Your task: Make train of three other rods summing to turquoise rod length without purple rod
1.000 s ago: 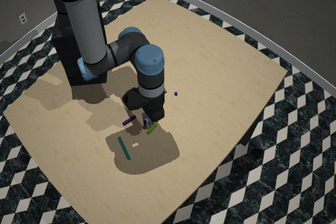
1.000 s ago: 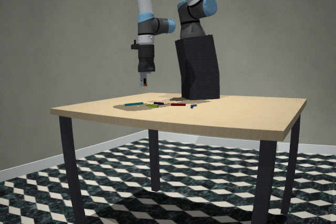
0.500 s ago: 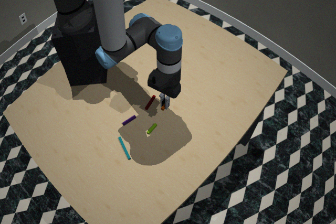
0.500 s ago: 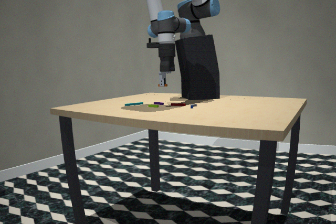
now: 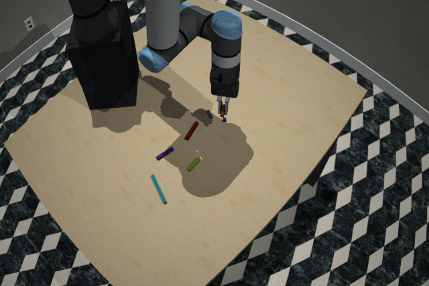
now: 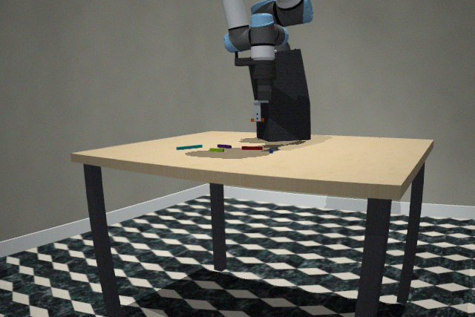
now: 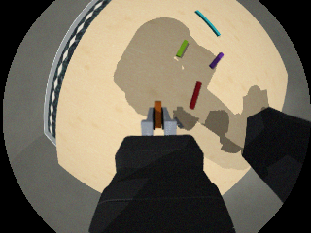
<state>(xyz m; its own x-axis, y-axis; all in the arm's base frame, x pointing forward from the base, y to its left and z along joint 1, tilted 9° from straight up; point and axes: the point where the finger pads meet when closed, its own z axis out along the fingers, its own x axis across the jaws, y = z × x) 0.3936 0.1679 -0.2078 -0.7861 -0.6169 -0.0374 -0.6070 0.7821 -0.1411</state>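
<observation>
Right now my hand is 110 mm above the blue rod, 30 mm to the right of it and 30 mm past it. The rest, counted from my hand: red rod: 110 mm below, 70 mm to the right, 60 mm behind; then orange rod: 10 mm below; then grey rod: 110 mm below, 70 mm behind, 10 mm to the left.
</observation>
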